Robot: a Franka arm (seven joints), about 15 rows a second.
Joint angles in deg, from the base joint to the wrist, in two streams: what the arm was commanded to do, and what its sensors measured. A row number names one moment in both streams.
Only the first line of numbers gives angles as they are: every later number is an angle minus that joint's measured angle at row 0.
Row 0, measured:
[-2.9 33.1 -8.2 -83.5 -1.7 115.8 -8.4]
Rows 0 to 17, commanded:
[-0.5 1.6 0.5 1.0 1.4 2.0 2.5]
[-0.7 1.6 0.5 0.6 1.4 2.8 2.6]
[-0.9 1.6 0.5 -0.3 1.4 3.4 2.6]
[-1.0 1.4 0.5 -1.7 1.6 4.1 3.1]
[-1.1 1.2 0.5 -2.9 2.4 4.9 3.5]
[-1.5 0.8 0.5 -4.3 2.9 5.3 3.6]
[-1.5 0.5 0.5 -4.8 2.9 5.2 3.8]
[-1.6 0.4 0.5 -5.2 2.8 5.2 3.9]
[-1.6 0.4 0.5 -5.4 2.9 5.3 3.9]
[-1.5 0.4 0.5 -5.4 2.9 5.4 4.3]
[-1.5 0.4 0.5 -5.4 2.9 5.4 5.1]
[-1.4 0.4 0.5 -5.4 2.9 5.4 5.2]
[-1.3 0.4 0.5 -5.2 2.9 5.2 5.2]
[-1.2 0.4 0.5 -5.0 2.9 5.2 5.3]
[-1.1 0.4 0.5 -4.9 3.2 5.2 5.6]
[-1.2 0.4 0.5 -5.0 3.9 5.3 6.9]
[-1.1 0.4 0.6 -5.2 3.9 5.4 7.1]
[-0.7 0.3 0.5 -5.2 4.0 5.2 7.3]
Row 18, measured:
[-1.2 1.6 0.3 -3.4 2.8 4.1 6.0]
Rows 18 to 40, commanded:
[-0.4 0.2 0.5 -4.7 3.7 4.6 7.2]
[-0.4 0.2 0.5 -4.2 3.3 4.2 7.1]
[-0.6 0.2 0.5 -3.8 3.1 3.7 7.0]
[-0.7 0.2 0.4 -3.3 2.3 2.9 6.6]
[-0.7 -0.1 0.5 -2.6 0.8 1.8 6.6]
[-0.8 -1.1 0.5 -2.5 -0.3 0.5 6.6]
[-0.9 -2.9 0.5 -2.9 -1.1 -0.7 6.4]
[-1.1 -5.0 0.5 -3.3 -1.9 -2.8 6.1]
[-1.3 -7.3 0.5 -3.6 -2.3 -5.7 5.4]
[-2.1 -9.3 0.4 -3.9 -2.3 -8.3 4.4]
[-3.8 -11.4 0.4 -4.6 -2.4 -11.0 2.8]
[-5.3 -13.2 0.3 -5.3 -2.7 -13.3 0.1]
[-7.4 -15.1 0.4 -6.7 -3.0 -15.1 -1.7]
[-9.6 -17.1 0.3 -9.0 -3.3 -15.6 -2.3]
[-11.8 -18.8 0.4 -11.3 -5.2 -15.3 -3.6]
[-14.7 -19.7 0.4 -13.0 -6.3 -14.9 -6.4]
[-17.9 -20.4 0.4 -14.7 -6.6 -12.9 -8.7]
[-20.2 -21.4 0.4 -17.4 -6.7 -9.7 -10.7]
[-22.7 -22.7 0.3 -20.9 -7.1 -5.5 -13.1]
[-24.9 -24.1 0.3 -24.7 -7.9 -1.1 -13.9]
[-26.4 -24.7 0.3 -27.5 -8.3 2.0 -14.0]
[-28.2 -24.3 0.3 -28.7 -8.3 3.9 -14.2]
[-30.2 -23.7 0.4 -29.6 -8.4 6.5 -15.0]
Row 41, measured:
[-27.1 -21.1 -0.9 -23.6 -7.0 0.9 -14.4]
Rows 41 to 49, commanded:
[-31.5 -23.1 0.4 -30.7 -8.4 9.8 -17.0]
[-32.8 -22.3 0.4 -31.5 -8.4 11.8 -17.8]
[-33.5 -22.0 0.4 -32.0 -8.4 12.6 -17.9]
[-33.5 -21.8 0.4 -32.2 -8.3 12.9 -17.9]
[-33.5 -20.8 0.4 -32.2 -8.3 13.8 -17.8]
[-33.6 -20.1 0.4 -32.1 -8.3 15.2 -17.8]
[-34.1 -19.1 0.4 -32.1 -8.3 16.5 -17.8]
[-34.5 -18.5 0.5 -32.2 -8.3 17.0 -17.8]
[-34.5 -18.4 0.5 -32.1 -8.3 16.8 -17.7]
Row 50, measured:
[-32.9 -19.0 -0.7 -31.3 -7.3 14.8 -17.8]
